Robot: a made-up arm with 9 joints.
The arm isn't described. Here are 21 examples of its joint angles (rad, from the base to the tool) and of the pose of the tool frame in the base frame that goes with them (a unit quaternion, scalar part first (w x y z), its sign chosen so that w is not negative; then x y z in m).
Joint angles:
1: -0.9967 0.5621 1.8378 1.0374 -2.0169 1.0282 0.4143 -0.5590 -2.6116
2: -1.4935 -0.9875 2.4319 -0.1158 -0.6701 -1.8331 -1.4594 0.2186 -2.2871
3: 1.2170 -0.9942 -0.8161 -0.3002 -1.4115 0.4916 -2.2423 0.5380 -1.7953
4: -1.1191 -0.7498 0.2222 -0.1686 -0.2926 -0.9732 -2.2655 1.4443 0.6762
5: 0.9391 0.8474 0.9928 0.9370 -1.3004 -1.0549 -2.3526 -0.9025 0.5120
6: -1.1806 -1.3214 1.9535 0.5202 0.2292 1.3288 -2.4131 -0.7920 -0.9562
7: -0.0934 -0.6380 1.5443 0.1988 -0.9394 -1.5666 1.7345 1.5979 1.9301
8: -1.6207 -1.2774 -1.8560 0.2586 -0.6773 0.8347 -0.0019 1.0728 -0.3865
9: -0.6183 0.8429 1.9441 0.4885 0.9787 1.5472 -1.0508 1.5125 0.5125
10: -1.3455 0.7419 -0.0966 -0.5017 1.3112 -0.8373 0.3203 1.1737 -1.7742
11: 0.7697 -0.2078 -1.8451 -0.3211 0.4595 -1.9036 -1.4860 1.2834 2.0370
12: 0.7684 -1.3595 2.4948 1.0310 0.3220 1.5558 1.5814 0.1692 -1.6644
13: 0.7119 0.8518 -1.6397 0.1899 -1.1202 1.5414 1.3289 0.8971 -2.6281
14: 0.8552 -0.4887 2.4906 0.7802 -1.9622 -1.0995 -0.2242 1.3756 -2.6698
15: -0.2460 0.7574 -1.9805 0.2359 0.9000 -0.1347 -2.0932 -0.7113 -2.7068
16: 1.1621 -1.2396 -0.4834 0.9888 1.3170 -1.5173 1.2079 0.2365 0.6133
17: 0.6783 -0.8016 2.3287 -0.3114 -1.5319 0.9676 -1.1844 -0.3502 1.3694
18: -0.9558 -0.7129 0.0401 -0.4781 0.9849 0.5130 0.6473 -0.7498 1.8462
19: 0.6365 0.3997 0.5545 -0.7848 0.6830 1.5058 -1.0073 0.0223 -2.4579
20: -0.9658 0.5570 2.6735 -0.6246 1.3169 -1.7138 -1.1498 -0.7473 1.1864
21: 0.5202 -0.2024 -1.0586 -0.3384 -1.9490 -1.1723 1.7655 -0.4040 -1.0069
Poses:
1: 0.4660 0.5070 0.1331 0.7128 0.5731 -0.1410 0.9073
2: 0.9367 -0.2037 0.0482 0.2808 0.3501 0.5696 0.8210
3: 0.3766 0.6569 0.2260 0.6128 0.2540 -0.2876 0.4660
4: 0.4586 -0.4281 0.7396 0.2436 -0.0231 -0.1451 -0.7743
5: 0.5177 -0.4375 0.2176 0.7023 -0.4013 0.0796 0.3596
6: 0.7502 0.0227 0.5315 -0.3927 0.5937 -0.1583 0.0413
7: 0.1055 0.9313 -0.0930 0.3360 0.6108 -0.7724 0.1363
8: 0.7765 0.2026 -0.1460 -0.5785 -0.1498 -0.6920 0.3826
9: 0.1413 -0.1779 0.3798 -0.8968 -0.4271 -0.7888 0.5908
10: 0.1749 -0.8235 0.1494 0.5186 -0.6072 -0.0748 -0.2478
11: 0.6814 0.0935 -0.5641 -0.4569 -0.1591 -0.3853 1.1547
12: 0.5415 -0.2584 0.7937 0.1007 0.3431 -0.0835 -0.7833
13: 0.3097 -0.4063 0.7725 0.3771 -0.2242 0.5318 0.0341
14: 0.4602 0.1239 0.7917 -0.3822 0.4996 -0.8179 -0.2826
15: 0.0468 0.4836 -0.6578 0.5756 -0.1371 -0.9187 0.5632
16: 0.6926 0.1868 0.5527 -0.4242 -0.0931 -0.9782 -0.2155
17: 0.2399 -0.0607 -0.0096 -0.9689 -0.3391 -0.7858 0.5436
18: 0.7746 -0.3504 -0.5192 -0.0881 -0.2945 0.2533 0.4272
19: 0.0550 0.8661 0.2737 0.4147 0.5140 -0.2554 0.1111
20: 0.6842 -0.3566 0.6342 0.0492 0.6534 -0.1033 -0.0434
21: 0.1355 0.9897 0.0103 0.0457 0.1984 -0.7559 -0.1593
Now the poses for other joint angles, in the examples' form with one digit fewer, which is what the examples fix.
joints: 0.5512 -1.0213 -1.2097 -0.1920 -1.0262 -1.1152 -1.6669 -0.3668 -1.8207
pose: 0.378 -0.374 -0.153 -0.833 -0.123 -0.430 0.815
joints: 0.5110 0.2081 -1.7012 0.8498 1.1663 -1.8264 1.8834 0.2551 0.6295
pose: 0.074 0.229 -0.963 0.118 -0.561 -0.777 0.039
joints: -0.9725 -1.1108 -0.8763 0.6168 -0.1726 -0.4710 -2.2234 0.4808 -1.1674
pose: 0.248 -0.584 0.759 -0.144 0.318 -0.496 -0.637
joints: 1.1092 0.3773 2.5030 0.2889 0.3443 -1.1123 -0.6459 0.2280 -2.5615
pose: 0.198 0.858 -0.361 -0.306 -0.335 -0.955 -0.287
